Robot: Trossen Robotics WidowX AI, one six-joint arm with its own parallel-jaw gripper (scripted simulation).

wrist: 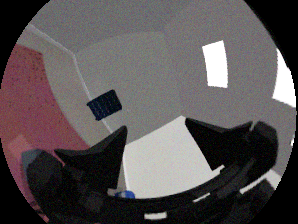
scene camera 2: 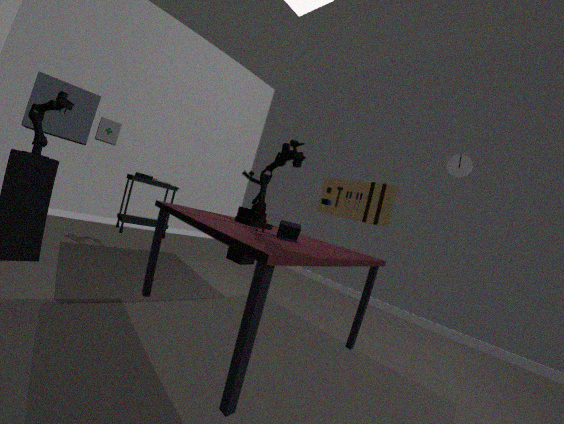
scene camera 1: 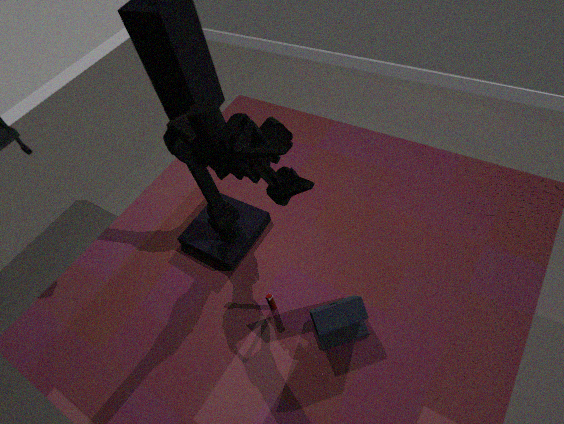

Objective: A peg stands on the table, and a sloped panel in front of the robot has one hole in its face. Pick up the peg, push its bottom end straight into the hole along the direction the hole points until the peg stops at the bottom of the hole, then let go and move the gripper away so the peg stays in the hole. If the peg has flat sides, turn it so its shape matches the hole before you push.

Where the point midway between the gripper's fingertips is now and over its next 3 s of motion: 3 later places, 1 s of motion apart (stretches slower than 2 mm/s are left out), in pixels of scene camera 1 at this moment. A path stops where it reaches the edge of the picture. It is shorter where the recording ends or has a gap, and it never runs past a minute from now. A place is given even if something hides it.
My gripper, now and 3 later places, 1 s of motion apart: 299, 169; 297, 301; 267, 294; 271, 302
